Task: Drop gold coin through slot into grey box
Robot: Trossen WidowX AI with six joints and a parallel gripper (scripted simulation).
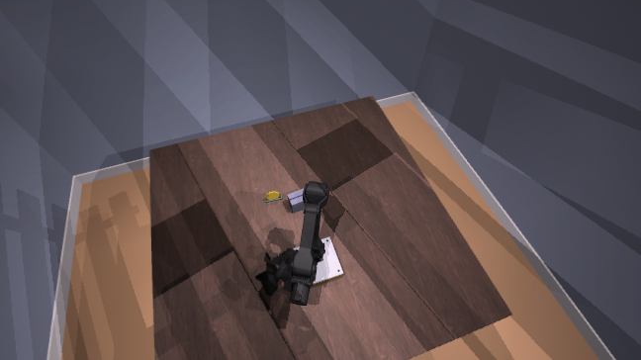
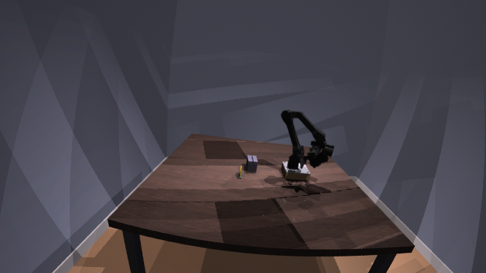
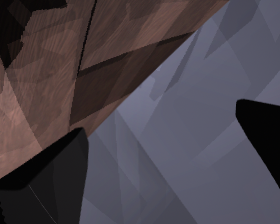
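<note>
Now: the gold coin 360 mm ahead of my gripper tip, 130 mm to the right of it and 110 mm below it.
</note>
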